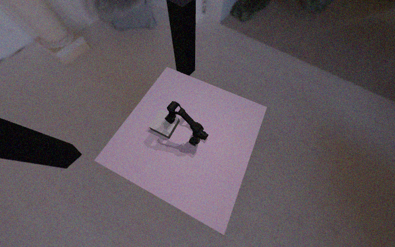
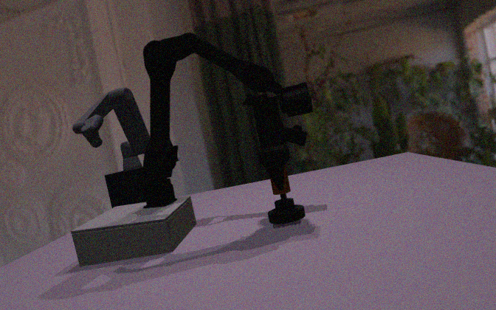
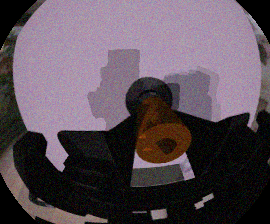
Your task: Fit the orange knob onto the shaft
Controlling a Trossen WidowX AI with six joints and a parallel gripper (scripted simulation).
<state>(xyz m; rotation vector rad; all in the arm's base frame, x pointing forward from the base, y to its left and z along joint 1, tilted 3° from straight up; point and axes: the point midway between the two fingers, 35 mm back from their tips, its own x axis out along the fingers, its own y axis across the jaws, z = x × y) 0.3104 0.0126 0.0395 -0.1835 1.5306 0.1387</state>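
Right now the orange knob is 2 cm above my gripper tip. The rest, counted from my gripper tip: round pedestal: 4 cm below.
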